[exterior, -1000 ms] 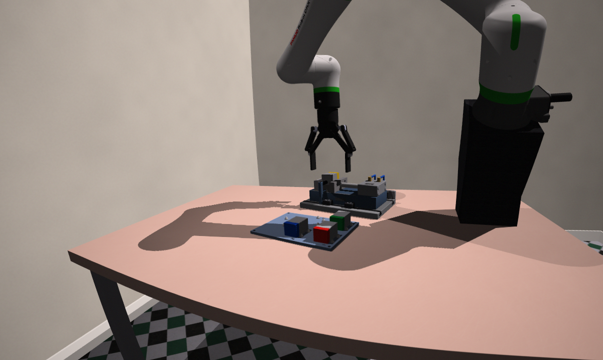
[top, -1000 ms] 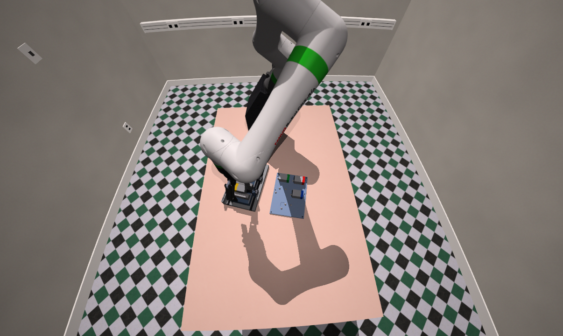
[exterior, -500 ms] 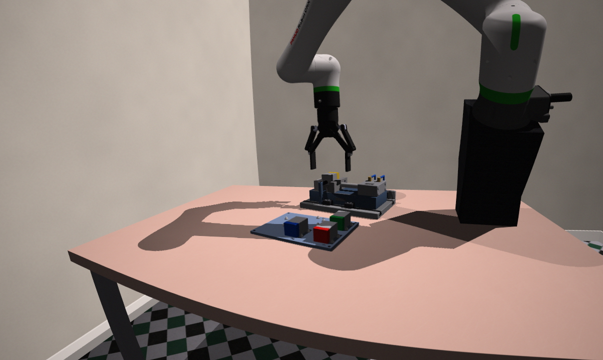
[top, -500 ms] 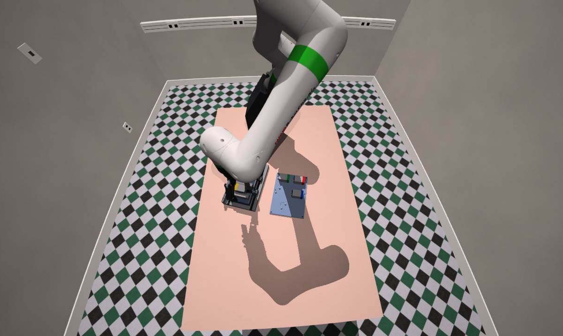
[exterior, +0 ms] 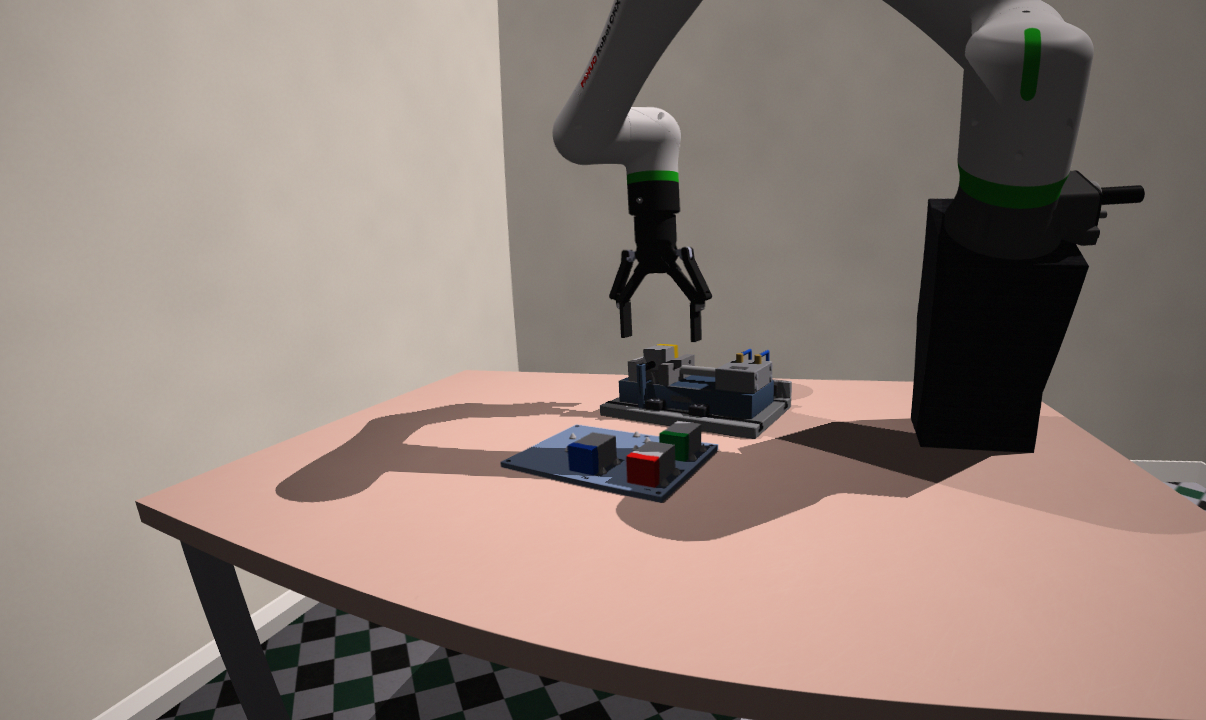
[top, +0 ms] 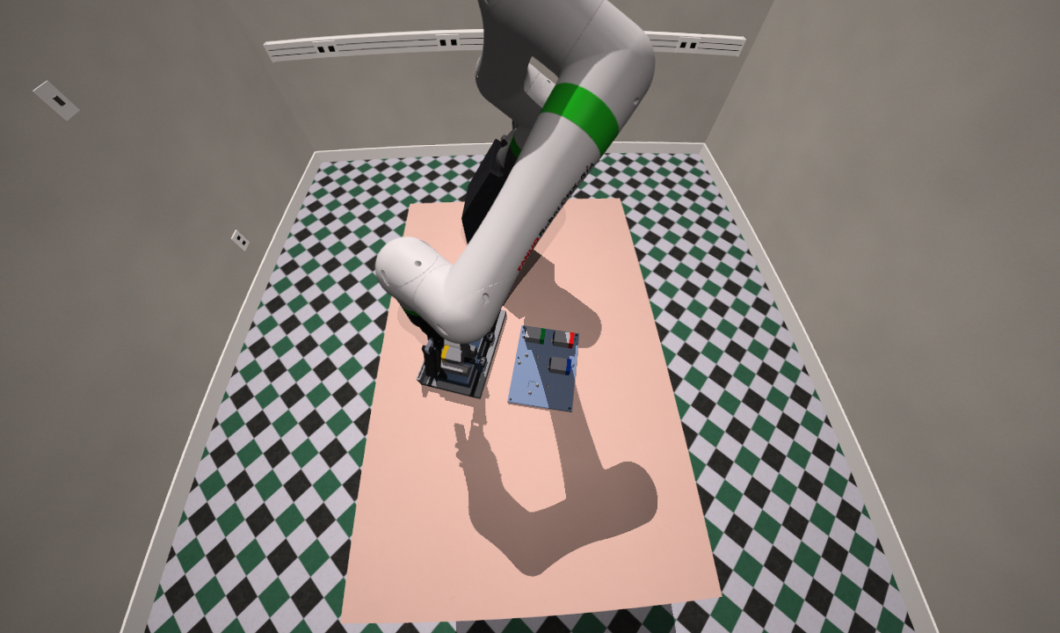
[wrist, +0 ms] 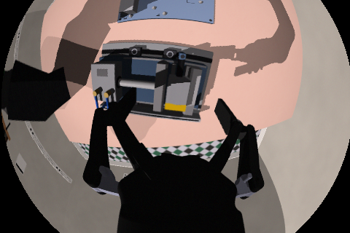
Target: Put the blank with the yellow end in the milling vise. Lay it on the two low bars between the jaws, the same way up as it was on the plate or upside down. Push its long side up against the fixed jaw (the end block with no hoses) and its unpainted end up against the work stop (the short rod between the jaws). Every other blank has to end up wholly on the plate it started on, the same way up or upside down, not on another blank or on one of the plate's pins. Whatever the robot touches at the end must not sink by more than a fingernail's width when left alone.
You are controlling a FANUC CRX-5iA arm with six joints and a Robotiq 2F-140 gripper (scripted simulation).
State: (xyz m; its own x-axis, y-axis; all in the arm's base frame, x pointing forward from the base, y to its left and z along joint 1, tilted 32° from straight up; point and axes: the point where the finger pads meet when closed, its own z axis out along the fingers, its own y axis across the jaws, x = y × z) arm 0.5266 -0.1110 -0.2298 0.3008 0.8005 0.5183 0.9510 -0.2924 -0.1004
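Right now my hand is 4 cm above the yellow-ended blank. Round my hand: green-ended blank (8 cm behind, 24 cm to the left, 12 cm below); fixed jaw (3 cm ahead, 1 cm to the right, 6 cm below); plate (2 cm ahead, 26 cm to the left, 14 cm below).
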